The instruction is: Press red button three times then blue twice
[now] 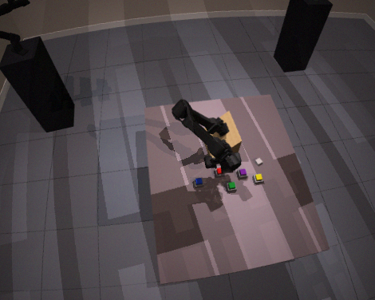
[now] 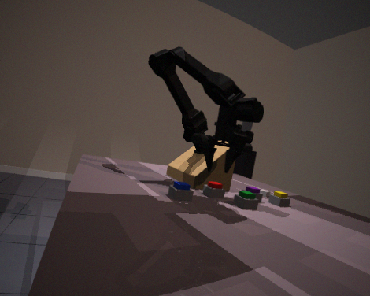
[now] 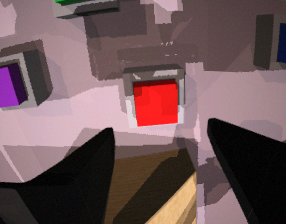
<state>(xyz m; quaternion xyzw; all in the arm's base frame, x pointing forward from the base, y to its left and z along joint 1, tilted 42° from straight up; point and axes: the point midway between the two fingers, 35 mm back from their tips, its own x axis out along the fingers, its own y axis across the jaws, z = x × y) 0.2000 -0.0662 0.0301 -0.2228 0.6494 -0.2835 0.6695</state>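
Now: gripper tip 4 cm above the red button. From my gripper tip the other things lie so: blue button (3 cm ahead, 13 cm to the right, 4 cm below); green button (10 cm ahead, 4 cm to the left, 4 cm below); purple button (4 cm ahead, 12 cm to the left, 4 cm below).
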